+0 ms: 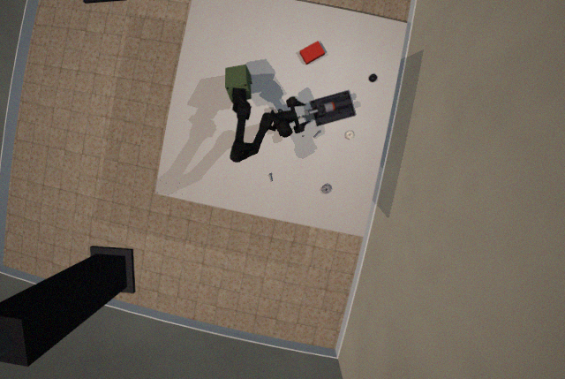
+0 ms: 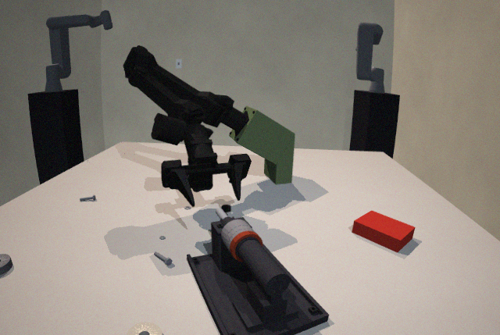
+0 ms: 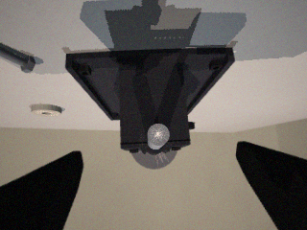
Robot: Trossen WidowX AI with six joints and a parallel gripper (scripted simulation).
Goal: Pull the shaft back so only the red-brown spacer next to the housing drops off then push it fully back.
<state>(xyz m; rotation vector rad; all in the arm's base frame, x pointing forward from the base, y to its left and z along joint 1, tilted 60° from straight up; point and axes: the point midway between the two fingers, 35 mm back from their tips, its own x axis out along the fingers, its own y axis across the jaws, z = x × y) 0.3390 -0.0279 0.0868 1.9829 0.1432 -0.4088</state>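
Now: hand 140 mm short of the thin grey shaft, 40 mm to the right of it and 30 mm above it. From my hand the other things lie so: black disc 410 mm ahead, 240 mm to the left, 100 mm below; then red block 370 mm to the left, 90 mm below, 50 mm ahead; then red-brown spacer 170 mm ahead, 50 mm to the left, 30 mm below.
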